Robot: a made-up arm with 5 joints.
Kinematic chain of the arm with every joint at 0, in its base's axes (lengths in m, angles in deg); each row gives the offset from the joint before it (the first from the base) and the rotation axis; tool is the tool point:
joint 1: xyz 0 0 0.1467 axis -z
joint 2: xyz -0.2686 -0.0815 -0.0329 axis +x
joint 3: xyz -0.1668 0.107 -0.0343 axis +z
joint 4: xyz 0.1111 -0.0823 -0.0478 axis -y
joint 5: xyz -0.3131 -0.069 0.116 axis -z
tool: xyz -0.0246 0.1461 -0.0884
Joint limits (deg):
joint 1: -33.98..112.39
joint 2: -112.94..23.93
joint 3: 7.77..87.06
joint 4: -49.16..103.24
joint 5: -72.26..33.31
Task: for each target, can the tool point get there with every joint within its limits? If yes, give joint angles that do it. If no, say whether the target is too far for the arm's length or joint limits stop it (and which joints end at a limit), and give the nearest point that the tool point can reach.
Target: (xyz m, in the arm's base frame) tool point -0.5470 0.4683 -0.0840
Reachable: yes | joints 56.73 -13.92 21.69 22.13 -46.15
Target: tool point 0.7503 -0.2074 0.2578
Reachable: no: joint limits stop it (at a limit: joint 1, joint 3, joint 4, joint 5) | nearest point 0.3103 0.2118 0.1623 | short by 0.615 m
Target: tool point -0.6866 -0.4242 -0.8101
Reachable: no: too far | nearest point -0.4286 -0.2648 -0.4080 | short by 0.504 m
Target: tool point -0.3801 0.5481 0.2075
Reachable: yes | joints 61.94 -89.82 32.51 -8.10 -35.79
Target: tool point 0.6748 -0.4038 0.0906
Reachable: no: joint limits stop it (at a limit: joint 1, joint 4, joint 5) | nearest point 0.1812 -0.6366 0.0936 | short by 0.546 m
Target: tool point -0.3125 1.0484 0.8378
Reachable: no: too far | nearest point -0.2078 0.6973 0.3548 | short by 0.606 m
